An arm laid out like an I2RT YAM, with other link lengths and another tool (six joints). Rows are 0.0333 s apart.
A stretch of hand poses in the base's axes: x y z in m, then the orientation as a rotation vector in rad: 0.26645 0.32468 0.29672 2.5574 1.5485 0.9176; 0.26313 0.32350 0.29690 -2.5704 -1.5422 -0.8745; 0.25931 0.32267 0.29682 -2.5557 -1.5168 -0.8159; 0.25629 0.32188 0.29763 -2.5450 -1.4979 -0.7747; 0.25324 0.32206 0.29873 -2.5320 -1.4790 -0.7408; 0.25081 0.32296 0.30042 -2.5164 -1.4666 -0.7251; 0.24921 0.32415 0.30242 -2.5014 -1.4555 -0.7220; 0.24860 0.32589 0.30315 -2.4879 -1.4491 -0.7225; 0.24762 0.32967 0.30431 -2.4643 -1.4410 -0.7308; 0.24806 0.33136 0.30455 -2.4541 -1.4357 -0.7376; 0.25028 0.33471 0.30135 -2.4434 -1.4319 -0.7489; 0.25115 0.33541 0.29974 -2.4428 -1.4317 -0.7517
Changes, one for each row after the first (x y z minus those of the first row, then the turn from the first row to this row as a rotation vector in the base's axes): -0.00332 -0.00118 0.00018 0.0149 0.0415 0.0022; -0.00714 -0.00201 0.00010 0.0340 0.0902 0.0050; -0.01016 -0.00280 0.00091 0.0477 0.1250 0.0065; -0.01321 -0.00262 0.00201 0.0634 0.1556 0.0086; -0.01564 -0.00172 0.00370 0.0791 0.1732 0.0135; -0.01724 -0.00053 0.00570 0.0954 0.1818 0.0177; -0.01785 0.00121 0.00643 0.1083 0.1863 0.0228; -0.01883 0.00499 0.00759 0.1301 0.1884 0.0324; -0.01839 0.00668 0.00783 0.1410 0.1875 0.0356; -0.01617 0.01003 0.00463 0.1519 0.1832 0.0395; -0.01530 0.01073 0.00302 0.1528 0.1815 0.0395
